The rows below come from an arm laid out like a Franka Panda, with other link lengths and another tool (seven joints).
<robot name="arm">
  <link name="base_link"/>
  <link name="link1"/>
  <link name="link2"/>
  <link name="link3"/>
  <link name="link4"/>
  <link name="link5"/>
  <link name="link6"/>
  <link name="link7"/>
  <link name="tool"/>
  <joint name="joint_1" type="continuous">
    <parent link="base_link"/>
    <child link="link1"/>
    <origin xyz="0 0 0.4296"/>
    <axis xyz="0 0 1"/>
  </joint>
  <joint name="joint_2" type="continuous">
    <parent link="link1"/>
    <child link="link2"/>
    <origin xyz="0 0 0"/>
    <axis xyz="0 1 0"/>
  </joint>
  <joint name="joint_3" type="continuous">
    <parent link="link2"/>
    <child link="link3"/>
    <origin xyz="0 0 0.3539"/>
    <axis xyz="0 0 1"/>
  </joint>
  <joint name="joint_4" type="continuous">
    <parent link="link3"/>
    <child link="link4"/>
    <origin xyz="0.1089 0 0"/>
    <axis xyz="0 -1 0"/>
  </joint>
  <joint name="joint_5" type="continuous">
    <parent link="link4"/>
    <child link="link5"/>
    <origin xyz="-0.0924 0 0.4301"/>
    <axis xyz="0 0 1"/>
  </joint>
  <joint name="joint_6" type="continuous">
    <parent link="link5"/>
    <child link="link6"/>
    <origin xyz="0 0 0"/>
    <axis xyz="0 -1 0"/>
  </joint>
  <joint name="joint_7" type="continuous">
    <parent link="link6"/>
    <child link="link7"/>
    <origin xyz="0.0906 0 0"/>
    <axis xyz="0 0 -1"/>
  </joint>
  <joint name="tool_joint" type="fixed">
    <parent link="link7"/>
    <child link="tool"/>
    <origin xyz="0.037 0 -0.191" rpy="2.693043 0 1.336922"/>
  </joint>
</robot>
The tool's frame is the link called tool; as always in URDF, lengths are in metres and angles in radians. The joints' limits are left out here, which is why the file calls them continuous.
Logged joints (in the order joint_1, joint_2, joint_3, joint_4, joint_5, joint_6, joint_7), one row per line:
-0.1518, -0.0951, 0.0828, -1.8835, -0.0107, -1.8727, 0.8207
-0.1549, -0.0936, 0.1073, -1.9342, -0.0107, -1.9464, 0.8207
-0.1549, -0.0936, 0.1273, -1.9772, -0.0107, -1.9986, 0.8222
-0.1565, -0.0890, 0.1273, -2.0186, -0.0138, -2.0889, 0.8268
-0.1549, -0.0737, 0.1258, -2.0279, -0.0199, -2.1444, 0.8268
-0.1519, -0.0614, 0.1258, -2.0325, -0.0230, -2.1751, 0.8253
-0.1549, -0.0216, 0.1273, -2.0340, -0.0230, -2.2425, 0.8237
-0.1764, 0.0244, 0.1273, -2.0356, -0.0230, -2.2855, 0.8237
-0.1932, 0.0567, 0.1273, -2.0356, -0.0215, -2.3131, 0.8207
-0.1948, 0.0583, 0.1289, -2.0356, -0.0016, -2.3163, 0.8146
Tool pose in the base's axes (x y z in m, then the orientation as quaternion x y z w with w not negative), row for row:
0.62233, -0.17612, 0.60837, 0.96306, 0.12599, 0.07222, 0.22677
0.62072, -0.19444, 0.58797, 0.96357, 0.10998, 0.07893, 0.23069
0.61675, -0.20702, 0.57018, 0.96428, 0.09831, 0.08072, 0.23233
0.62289, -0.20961, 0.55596, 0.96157, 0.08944, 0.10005, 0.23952
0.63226, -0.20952, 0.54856, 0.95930, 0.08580, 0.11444, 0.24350
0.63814, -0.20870, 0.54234, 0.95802, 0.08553, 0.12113, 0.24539
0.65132, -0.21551, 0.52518, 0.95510, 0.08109, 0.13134, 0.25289
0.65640, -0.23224, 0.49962, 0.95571, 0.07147, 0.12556, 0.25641
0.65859, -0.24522, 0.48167, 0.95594, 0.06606, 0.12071, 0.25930
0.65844, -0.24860, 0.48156, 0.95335, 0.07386, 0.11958, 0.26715
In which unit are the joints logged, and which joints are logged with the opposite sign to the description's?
The joints are logged in radians. Opposite sign: joint_3, joint_5, joint_6.
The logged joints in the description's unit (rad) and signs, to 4 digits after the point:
-0.1518, -0.0951, -0.0828, -1.8835, 0.0107, 1.8727, 0.8207
-0.1549, -0.0936, -0.1073, -1.9342, 0.0107, 1.9464, 0.8207
-0.1549, -0.0936, -0.1273, -1.9772, 0.0107, 1.9986, 0.8222
-0.1565, -0.0890, -0.1273, -2.0186, 0.0138, 2.0889, 0.8268
-0.1549, -0.0737, -0.1258, -2.0279, 0.0199, 2.1444, 0.8268
-0.1519, -0.0614, -0.1258, -2.0325, 0.0230, 2.1751, 0.8253
-0.1549, -0.0216, -0.1273, -2.0340, 0.0230, 2.2425, 0.8237
-0.1764, 0.0244, -0.1273, -2.0356, 0.0230, 2.2855, 0.8237
-0.1932, 0.0567, -0.1273, -2.0356, 0.0215, 2.3131, 0.8207
-0.1948, 0.0583, -0.1289, -2.0356, 0.0016, 2.3163, 0.8146

